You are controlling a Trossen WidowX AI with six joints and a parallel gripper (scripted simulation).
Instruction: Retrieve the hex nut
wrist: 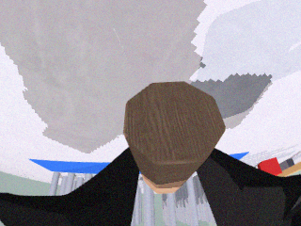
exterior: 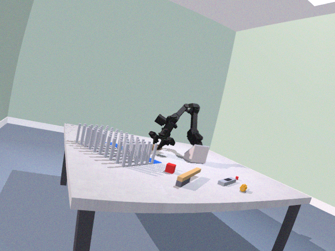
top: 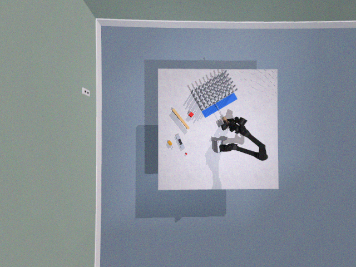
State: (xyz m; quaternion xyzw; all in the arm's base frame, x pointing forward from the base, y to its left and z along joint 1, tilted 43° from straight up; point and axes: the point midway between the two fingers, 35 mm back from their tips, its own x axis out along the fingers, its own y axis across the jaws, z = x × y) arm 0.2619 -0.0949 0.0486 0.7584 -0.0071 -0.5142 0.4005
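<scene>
Right now the blue taped strip is 17 cm ahead of my gripper tip, 3 cm to the left of it and 3 cm below it. Also, from my gripper tip: tiny red piece 45 cm to the left, 31 cm behind, 2 cm below; yellow part 60 cm to the left, 18 cm behind, 2 cm below; wire hook tool 9 cm ahead, 4 cm to the left.
</scene>
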